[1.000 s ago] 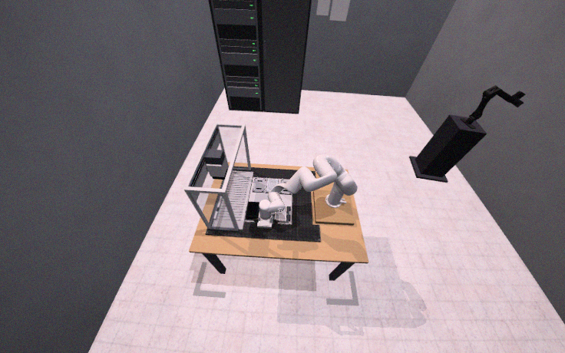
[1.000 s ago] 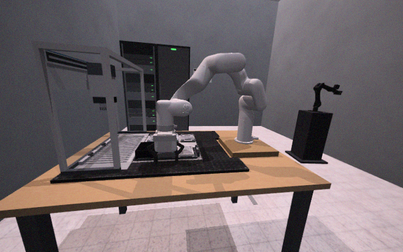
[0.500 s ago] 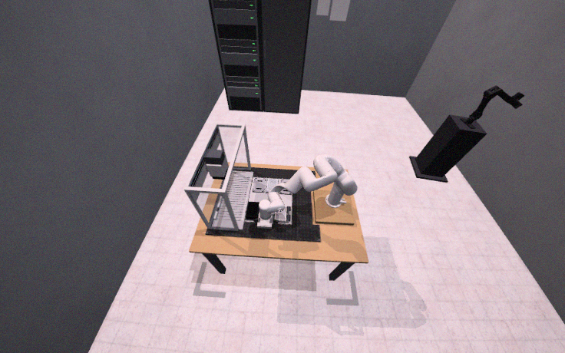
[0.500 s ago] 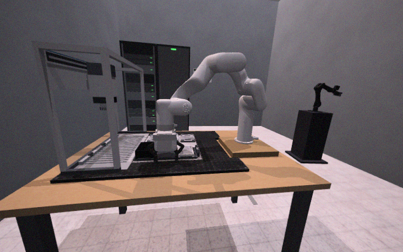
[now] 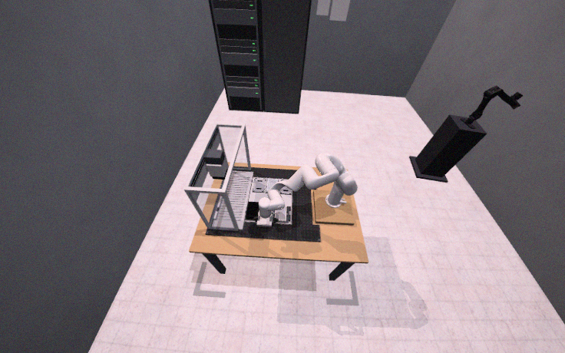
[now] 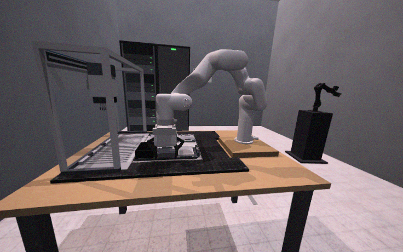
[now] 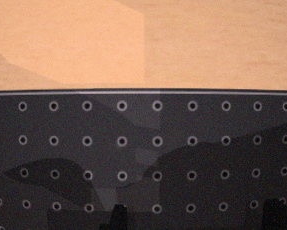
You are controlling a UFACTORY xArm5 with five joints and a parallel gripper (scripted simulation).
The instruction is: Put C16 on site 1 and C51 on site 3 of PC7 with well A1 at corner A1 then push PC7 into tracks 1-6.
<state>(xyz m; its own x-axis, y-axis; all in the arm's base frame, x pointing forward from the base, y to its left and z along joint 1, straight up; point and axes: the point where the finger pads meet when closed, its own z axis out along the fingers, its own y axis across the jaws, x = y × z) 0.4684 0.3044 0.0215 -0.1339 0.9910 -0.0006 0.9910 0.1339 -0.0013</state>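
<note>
My hand is 100 mm to the left of the grey plate carrier PC7, 30 mm above it and 10 mm short of it. From my hand the other things lie so: post: 210 mm above, 190 mm ahead, 70 mm to the left; then 96-well plate C15: 360 mm to the right, 40 mm ahead, 20 mm below.
</note>
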